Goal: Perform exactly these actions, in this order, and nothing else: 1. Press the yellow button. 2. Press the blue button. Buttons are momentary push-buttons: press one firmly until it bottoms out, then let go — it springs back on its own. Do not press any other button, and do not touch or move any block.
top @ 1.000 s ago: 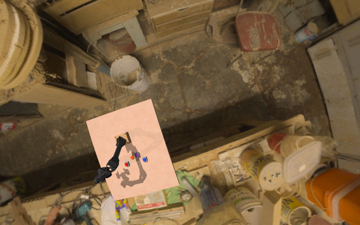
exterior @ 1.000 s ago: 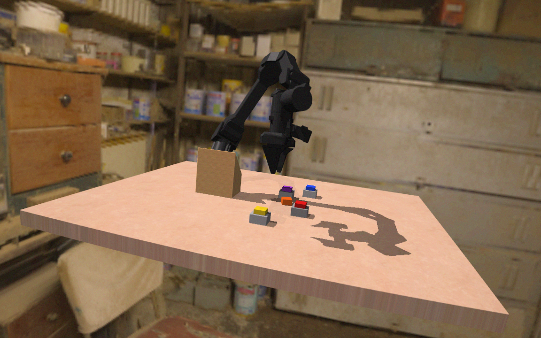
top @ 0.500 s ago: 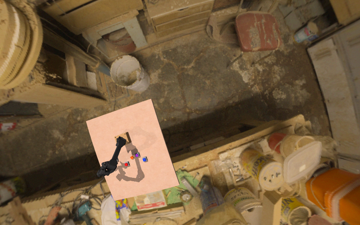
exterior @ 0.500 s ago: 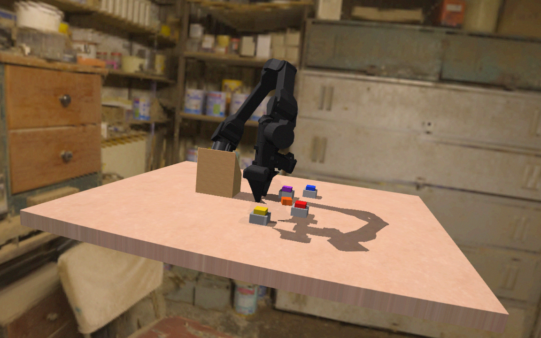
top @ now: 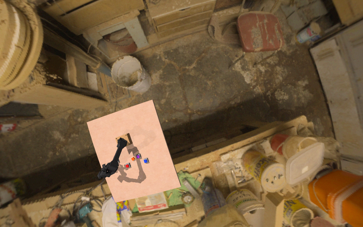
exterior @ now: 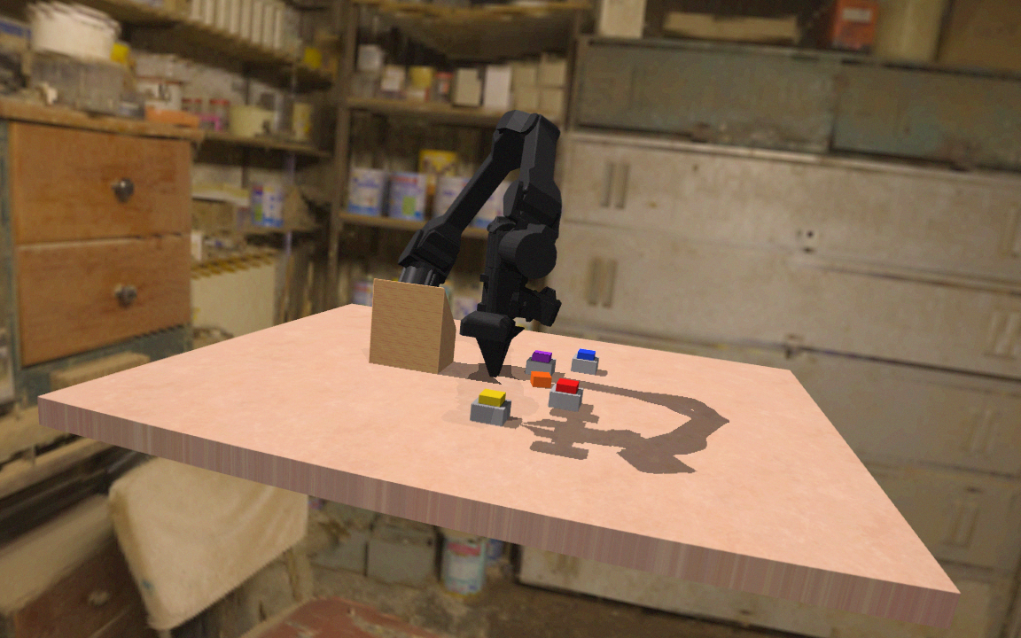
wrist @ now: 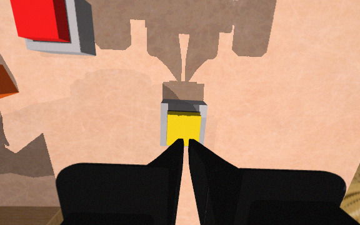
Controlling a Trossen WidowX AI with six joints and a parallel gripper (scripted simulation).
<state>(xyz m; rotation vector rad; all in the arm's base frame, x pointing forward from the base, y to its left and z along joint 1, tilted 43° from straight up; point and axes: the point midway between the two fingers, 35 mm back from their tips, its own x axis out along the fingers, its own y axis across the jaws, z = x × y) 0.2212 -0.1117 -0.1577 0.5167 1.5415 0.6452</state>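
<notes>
The yellow button lies 30 mm below my gripper tip. From my gripper tip the other things lie so: orange block (20 mm ahead, 210 mm to the left, 50 mm below); then purple button (290 mm to the left, 30 mm below); then red button (90 mm ahead, 130 mm to the left, 30 mm below).
</notes>
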